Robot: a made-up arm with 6 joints. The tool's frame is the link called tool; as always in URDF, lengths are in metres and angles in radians. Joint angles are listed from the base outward.
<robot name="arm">
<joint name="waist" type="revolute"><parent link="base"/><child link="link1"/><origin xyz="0.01 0.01 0.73"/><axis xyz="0 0 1"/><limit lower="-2.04" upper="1.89"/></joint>
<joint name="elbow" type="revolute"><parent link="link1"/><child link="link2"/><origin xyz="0.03 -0.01 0"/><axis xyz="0 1 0"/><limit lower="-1.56" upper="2.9"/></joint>
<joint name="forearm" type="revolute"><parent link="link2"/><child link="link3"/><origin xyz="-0.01 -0.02 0.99"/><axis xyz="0 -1 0"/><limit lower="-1.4" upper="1.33"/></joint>
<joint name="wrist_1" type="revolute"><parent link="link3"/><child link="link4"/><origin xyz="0 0 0.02"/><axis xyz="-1 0 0"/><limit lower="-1.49" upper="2.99"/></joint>
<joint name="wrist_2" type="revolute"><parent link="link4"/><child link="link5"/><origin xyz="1.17 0.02 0.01"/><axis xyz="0 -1 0"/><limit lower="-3.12" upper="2.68"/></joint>
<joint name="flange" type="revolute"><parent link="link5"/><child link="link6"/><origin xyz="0.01 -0.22 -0.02"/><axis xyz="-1 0 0"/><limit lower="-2.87" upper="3.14"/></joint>
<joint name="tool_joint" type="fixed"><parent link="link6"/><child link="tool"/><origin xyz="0.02 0.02 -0.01" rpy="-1.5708 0 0"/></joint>
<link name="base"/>
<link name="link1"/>
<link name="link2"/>
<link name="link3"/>
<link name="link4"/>
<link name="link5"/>
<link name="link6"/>
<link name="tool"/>
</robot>
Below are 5 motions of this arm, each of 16 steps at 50 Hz.
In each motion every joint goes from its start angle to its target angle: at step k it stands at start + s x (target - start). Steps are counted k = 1, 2, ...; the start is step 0. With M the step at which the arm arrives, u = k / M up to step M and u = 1 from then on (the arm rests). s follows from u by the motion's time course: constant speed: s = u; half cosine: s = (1 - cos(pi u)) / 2; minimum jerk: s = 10 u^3 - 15 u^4 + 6 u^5.
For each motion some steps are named. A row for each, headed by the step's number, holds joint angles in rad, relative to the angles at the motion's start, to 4 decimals.
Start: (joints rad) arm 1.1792 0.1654 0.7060 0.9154 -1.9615 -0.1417
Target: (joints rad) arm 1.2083 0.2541 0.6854 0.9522 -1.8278 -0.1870
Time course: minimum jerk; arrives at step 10
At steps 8, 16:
8: 0.0274 0.0836 -0.0194 0.0347 0.1260 -0.0427
16: 0.0291 0.0887 -0.0206 0.0368 0.1337 -0.0453

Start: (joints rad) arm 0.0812 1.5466 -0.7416 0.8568 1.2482 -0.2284
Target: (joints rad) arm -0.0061 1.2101 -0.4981 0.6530 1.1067 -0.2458
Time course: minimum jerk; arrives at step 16
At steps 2, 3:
2: -0.0014 -0.0054 0.0039 -0.0033 -0.0023 -0.0003
3: -0.0043 -0.0164 0.0119 -0.0099 -0.0069 -0.0008

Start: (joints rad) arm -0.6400 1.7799 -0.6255 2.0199 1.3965 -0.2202
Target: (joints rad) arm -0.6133 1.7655 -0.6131 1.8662 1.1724 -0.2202
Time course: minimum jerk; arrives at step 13
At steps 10, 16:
10: 0.0244 -0.0132 0.0114 -0.1407 -0.2052 0.0000
16: 0.0267 -0.0144 0.0124 -0.1537 -0.2241 0.0000

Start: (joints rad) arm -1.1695 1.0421 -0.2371 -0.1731 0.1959 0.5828
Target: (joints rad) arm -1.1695 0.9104 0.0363 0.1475 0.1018 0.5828
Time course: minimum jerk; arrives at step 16
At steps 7, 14, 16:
7: 0.0000 -0.0506 0.1050 0.1231 -0.0361 0.0000
14: 0.0000 -0.1296 0.2690 0.3155 -0.0926 0.0000
16: 0.0000 -0.1317 0.2734 0.3206 -0.0941 0.0000

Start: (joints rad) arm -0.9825 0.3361 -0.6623 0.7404 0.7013 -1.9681
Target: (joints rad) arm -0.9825 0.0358 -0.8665 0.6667 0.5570 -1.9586
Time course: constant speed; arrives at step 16
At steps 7, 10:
7: 0.0000 -0.1314 -0.0893 -0.0322 -0.0631 0.0042
10: 0.0000 -0.1877 -0.1276 -0.0461 -0.0902 0.0059

